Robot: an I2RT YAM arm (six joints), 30 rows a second.
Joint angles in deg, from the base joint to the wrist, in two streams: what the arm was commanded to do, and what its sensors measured. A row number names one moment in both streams.
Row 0, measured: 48.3 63.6 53.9 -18.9 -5.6 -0.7
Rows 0 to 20, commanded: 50.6 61.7 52.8 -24.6 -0.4 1.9; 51.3 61.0 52.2 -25.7 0.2 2.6; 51.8 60.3 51.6 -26.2 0.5 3.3; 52.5 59.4 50.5 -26.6 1.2 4.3; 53.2 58.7 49.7 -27.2 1.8 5.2; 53.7 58.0 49.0 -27.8 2.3 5.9; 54.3 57.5 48.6 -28.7 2.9 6.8; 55.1 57.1 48.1 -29.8 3.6 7.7; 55.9 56.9 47.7 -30.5 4.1 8.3; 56.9 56.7 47.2 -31.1 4.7 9.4; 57.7 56.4 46.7 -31.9 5.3 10.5; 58.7 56.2 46.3 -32.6 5.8 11.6; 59.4 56.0 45.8 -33.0 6.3 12.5; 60.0 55.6 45.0 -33.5 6.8 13.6; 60.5 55.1 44.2 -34.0 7.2 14.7; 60.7 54.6 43.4 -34.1 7.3 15.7; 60.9 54.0 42.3 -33.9 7.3 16.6; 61.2 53.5 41.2 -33.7 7.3 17.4; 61.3 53.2 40.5 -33.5 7.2 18.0; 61.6 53.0 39.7 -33.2 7.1 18.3; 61.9 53.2 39.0 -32.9 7.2 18.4
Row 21, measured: 61.3 53.5 40.2 -33.3 6.2 15.3
